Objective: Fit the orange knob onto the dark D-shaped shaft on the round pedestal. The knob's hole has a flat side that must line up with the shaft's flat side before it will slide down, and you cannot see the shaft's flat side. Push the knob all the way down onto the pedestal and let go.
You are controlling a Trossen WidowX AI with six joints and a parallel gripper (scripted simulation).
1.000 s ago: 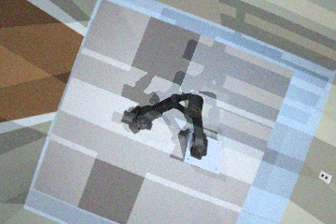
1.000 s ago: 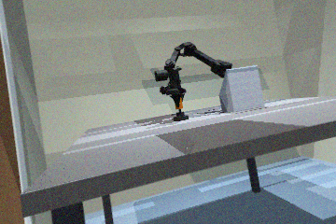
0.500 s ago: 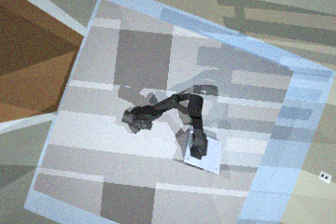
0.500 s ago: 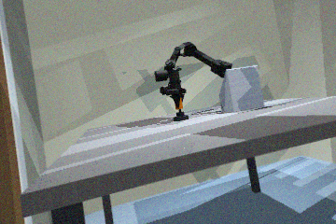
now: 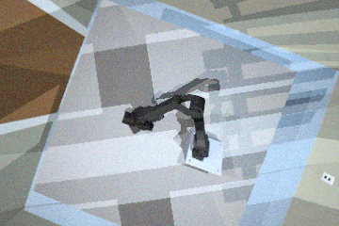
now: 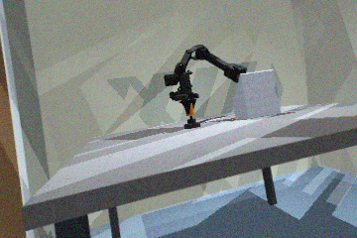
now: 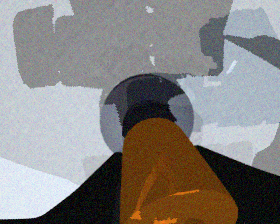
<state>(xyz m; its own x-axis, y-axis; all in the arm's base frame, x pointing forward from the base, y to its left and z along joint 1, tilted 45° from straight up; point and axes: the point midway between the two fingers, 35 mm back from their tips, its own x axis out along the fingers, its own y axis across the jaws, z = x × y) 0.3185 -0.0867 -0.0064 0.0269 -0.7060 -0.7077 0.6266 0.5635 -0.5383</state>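
My gripper tip is now 2 cm below the orange knob. From my gripper tip the other things lie so: dark round pedestal: 4 cm below.
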